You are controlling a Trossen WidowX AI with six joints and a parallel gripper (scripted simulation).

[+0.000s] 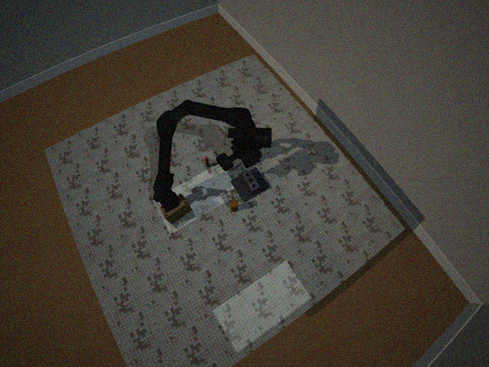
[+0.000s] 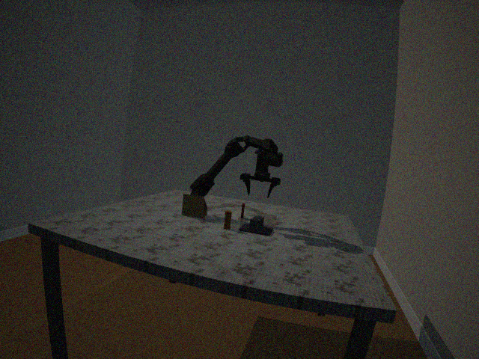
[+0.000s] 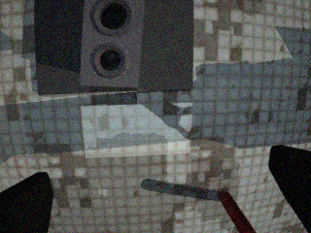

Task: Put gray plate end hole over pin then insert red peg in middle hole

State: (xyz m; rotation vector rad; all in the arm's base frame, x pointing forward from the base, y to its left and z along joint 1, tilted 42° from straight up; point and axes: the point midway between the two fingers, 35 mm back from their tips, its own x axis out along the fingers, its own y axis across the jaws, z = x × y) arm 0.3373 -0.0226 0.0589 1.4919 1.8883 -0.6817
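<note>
Right now the red peg is 110 mm to the left of my gripper tip, 110 mm below it and 110 mm behind it. The rest, counted from my gripper tip: dark base: 140 mm below, 50 mm to the right, 30 mm ahead; then gray plate: 100 mm below, 60 mm to the right, 30 mm ahead; then short orange cylinder: 130 mm to the right, 110 mm below, 90 mm behind.
</note>
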